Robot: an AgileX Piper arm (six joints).
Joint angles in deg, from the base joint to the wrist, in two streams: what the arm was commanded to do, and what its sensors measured. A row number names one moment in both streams.
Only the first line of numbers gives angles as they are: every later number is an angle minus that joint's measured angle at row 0.
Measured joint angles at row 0:
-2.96 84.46 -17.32 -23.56 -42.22 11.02
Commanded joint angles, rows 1 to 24:
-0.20 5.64 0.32 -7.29 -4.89 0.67
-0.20 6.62 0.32 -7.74 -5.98 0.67
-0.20 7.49 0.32 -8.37 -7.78 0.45
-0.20 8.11 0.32 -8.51 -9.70 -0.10
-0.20 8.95 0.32 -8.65 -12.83 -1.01
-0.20 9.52 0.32 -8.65 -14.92 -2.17
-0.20 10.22 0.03 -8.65 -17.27 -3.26
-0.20 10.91 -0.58 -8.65 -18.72 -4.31
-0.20 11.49 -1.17 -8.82 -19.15 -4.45
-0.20 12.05 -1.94 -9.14 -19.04 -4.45
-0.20 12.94 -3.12 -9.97 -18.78 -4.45
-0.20 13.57 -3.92 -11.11 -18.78 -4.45
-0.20 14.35 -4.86 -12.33 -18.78 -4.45
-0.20 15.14 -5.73 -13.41 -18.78 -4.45
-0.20 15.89 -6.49 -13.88 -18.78 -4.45
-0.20 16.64 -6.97 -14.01 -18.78 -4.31
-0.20 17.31 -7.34 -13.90 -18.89 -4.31
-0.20 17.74 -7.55 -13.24 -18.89 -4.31
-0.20 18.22 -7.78 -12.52 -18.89 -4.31
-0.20 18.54 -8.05 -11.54 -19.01 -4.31
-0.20 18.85 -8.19 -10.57 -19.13 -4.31
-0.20 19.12 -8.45 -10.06 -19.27 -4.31
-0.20 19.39 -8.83 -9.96 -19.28 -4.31
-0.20 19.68 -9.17 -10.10 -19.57 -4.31
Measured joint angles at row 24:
0.00 18.76 -8.07 -11.35 -18.02 -3.85
